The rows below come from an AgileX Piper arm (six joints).
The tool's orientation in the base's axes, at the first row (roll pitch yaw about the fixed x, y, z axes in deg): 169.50, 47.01, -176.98
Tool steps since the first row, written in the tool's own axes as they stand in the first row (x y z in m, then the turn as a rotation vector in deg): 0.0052, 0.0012, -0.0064, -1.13, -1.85, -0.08; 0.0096, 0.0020, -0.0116, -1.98, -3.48, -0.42; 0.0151, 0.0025, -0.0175, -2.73, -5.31, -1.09; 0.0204, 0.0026, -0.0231, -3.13, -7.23, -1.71; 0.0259, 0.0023, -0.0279, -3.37, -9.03, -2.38; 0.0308, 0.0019, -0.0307, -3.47, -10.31, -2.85; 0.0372, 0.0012, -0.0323, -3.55, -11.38, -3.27; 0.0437, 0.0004, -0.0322, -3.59, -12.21, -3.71; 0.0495, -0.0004, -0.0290, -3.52, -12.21, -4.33; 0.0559, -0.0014, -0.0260, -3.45, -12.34, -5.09; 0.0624, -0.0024, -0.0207, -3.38, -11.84, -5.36; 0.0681, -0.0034, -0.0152, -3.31, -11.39, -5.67
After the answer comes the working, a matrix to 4 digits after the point.
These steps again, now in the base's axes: -0.0083, -0.0004, 0.0006, 1.05, -1.78, 0.65; -0.0151, -0.0009, 0.0010, 1.69, -3.41, 1.30; -0.0231, -0.0020, 0.0010, 2.07, -5.32, 2.07; -0.0307, -0.0033, 0.0009, 2.26, -7.31, 2.54; -0.0378, -0.0048, 0.0000, 2.28, -9.21, 2.94; -0.0431, -0.0060, -0.0017, 2.25, -10.55, 3.17; -0.0484, -0.0073, -0.0054, 2.20, -11.69, 3.38; -0.0526, -0.0083, -0.0103, 2.07, -12.59, 3.60; -0.0542, -0.0085, -0.0168, 1.59, -12.73, 3.96; -0.0562, -0.0091, -0.0236, 1.02, -13.03, 4.40; -0.0567, -0.0091, -0.0321, 0.69, -12.60, 4.59; -0.0565, -0.0091, -0.0400, 0.34, -12.23, 4.81
The tool's axes in the first row as the columns of a matrix, in the base's axes (rounded; the answer above uses it unrounded):
-0.6809, -0.1849, 0.7086
-0.0359, 0.9749, 0.2199
-0.7315, 0.1243, -0.6705

